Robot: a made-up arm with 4 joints.
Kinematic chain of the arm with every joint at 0, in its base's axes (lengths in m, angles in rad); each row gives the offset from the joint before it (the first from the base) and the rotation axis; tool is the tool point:
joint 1: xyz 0 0 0.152 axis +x
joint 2: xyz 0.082 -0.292 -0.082 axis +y
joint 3: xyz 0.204 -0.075 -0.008 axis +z
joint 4: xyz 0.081 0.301 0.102 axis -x
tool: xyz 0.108 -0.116 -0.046
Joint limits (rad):
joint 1: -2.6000..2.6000
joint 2: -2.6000..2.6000
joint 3: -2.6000..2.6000
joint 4: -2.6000..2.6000
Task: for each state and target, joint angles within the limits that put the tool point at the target. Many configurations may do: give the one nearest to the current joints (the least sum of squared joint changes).
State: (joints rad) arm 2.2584 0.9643 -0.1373 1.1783
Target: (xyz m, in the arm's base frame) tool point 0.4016 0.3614 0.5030
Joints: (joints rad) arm 2.6000 1.3407 -0.2740 1.9452
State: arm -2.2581 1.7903 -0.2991 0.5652
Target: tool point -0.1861 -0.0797 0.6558
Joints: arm -2.4576 2.4275 -0.3088 0.3903
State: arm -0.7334 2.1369 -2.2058 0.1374
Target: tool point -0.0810 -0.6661 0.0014
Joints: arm -0.1894 2.5106 -2.1807 0.0873
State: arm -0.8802 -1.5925 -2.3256 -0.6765
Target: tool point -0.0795 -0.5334 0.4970
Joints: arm -0.4669 -2.1798 -2.3039 -0.0115
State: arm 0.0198 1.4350 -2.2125 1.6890
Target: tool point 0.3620 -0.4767 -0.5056
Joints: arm 0.3451 1.4133 -1.9991 2.0857
